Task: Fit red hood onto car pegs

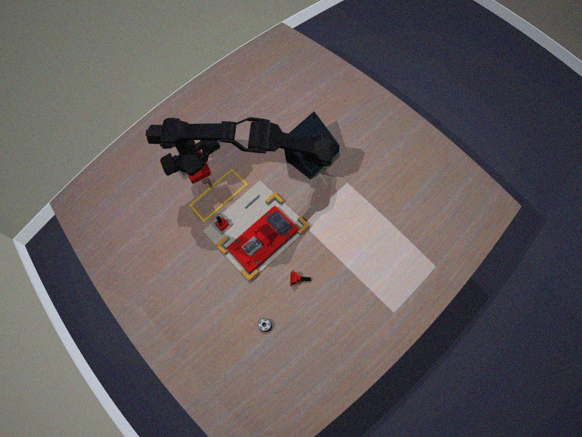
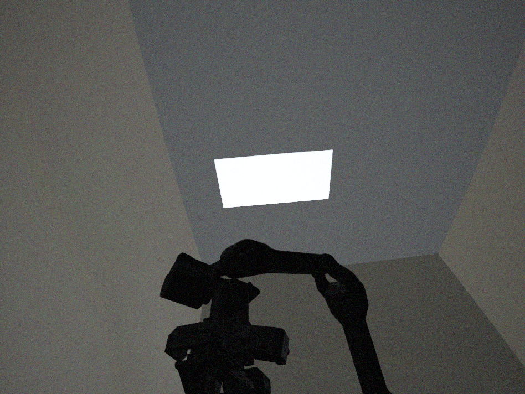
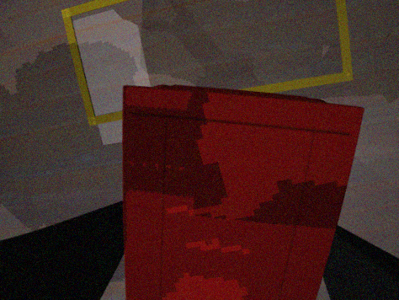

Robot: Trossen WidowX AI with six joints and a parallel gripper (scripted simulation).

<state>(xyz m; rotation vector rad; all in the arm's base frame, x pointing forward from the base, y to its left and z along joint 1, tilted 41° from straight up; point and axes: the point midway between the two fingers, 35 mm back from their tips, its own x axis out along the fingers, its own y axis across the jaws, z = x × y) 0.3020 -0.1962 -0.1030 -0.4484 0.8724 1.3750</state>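
My gripper tip is now 40 mm short of the grey engine block, 310 mm to the right of it and 80 mm above it. The rest, counted from my gripper tip: red hood: right at my gripper tip.
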